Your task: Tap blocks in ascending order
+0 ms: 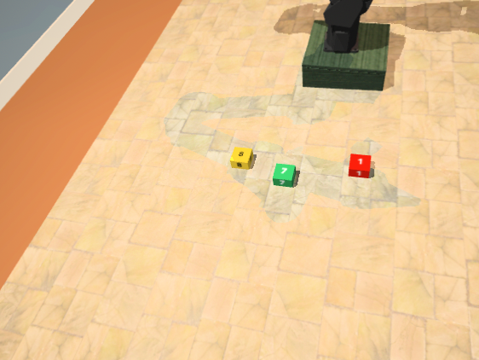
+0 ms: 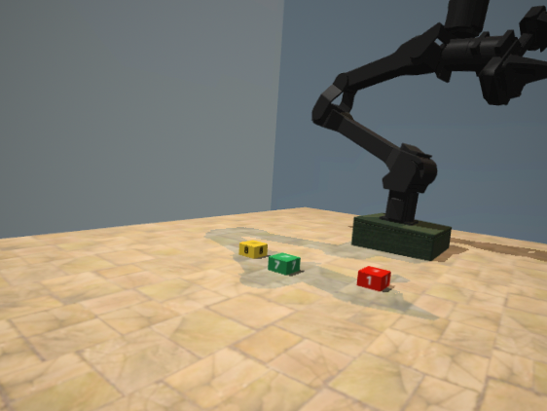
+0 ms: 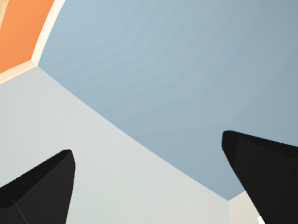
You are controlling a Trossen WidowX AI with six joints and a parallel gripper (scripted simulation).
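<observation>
Right now my gripper tip is 20 cm short of the red block marked 1, 21 cm to the left of it and 33 cm above it. The rest, counted from my gripper tip: yellow block: 19 cm ahead, 41 cm to the right, 33 cm below; then green block marked 7: 22 cm ahead, 33 cm to the right, 33 cm below.
</observation>
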